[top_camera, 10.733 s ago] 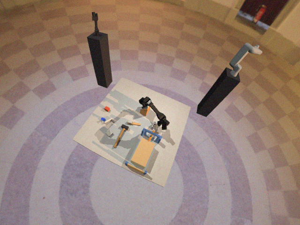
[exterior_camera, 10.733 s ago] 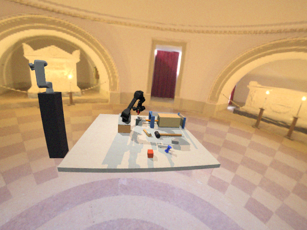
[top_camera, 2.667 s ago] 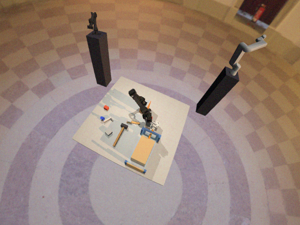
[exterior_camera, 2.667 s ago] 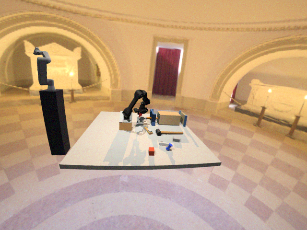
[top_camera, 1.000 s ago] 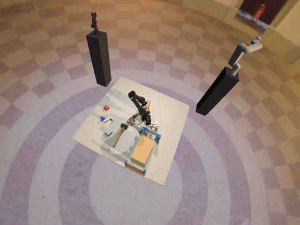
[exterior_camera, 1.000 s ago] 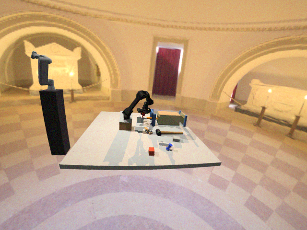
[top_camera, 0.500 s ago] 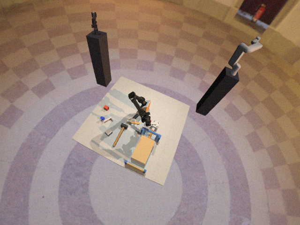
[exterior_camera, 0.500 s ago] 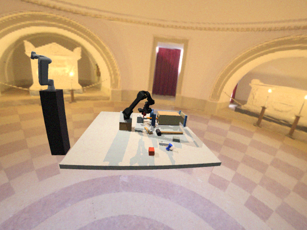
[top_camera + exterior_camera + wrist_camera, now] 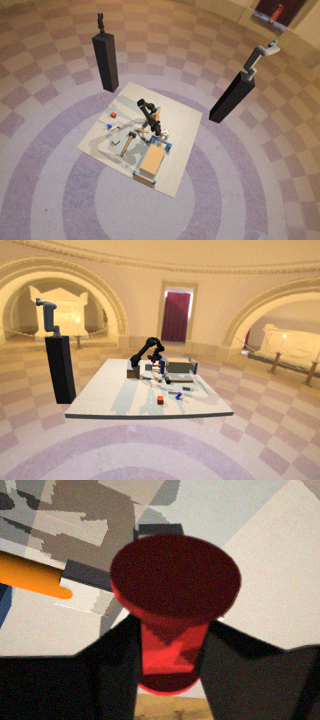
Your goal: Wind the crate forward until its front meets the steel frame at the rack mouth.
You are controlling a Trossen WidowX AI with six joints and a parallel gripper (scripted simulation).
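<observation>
The red-knobbed handle lies 3 cm below my gripper tip, 2 cm to the left of it and 1 cm behind it. Also, from my gripper tip: winch: 10 cm below, 7 cm to the left, 5 cm behind; red knob: 2 cm to the right, 1 cm ahead; frame: 12 cm ahead, 6 cm to the left, 3 cm below.
</observation>
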